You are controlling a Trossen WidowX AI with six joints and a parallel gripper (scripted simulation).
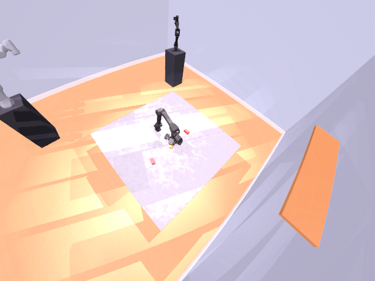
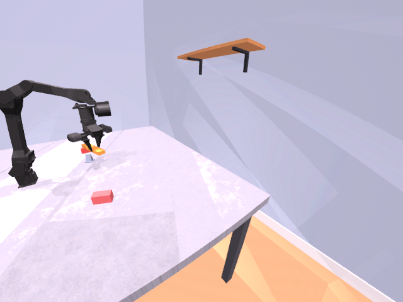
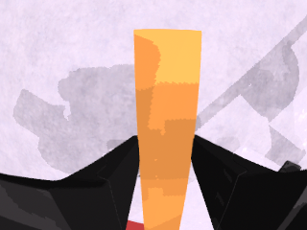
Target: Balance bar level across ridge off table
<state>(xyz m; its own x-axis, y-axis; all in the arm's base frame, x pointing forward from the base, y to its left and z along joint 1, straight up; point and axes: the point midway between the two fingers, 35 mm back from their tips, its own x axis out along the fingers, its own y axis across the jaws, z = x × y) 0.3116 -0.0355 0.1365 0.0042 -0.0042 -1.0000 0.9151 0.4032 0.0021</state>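
Now: the orange bar 3 cm to the left of my gripper tip and 1 cm behind it.
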